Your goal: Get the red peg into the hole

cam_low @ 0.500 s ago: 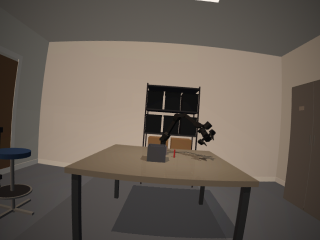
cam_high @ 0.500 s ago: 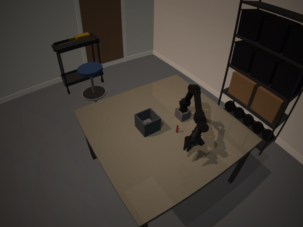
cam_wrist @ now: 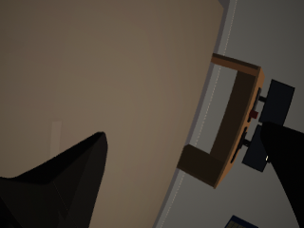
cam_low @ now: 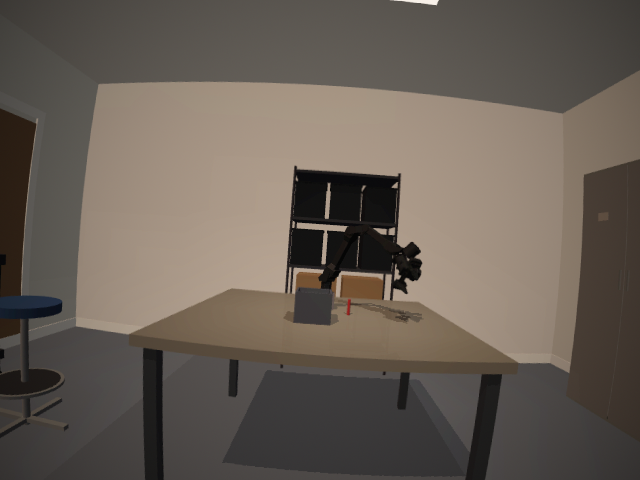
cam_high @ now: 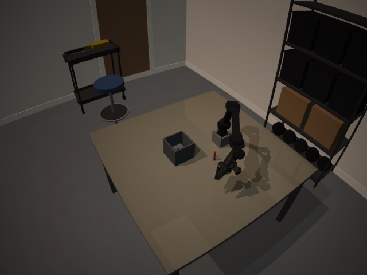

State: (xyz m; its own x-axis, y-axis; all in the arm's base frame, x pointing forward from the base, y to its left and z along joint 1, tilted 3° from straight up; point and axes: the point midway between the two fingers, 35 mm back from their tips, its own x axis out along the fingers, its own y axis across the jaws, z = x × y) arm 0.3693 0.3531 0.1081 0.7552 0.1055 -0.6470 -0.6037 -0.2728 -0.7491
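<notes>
Now: gripper tip 22 cm past the red peg, 25 cm to the left of it and 14 cm above it. The rest, counted from my gripper tip: grey plate 5 cm behind, 43 cm to the right, 14 cm below.
</notes>
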